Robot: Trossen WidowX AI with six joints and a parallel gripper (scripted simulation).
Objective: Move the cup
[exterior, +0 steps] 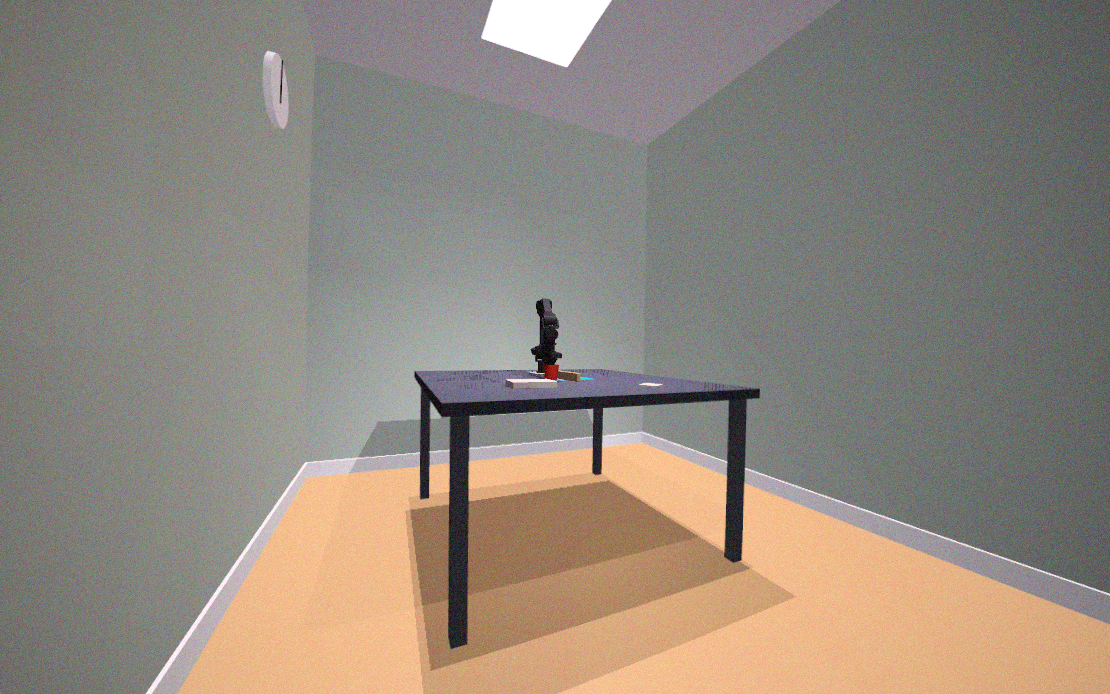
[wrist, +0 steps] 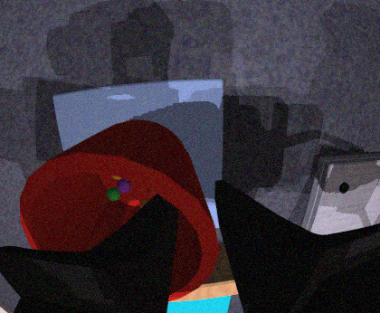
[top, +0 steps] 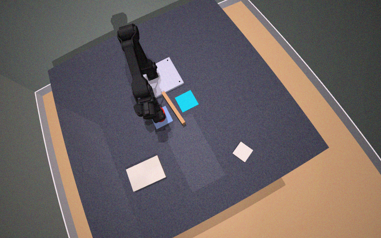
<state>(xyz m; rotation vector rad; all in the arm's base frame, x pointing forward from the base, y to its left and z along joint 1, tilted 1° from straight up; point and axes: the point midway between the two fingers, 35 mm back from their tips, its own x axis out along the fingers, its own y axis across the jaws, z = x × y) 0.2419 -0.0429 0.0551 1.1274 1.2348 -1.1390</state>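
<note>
The light blue pad lies 4 cm below my gripper tip, 3 cm ahead of it and 1 cm to the left of it. From my gripper tip the other things lie so: wooden bar (9 cm to the left, 3 cm below, 2 cm ahead); cup (3 cm ahead); cyan pad (17 cm to the left, 4 cm below).
</note>
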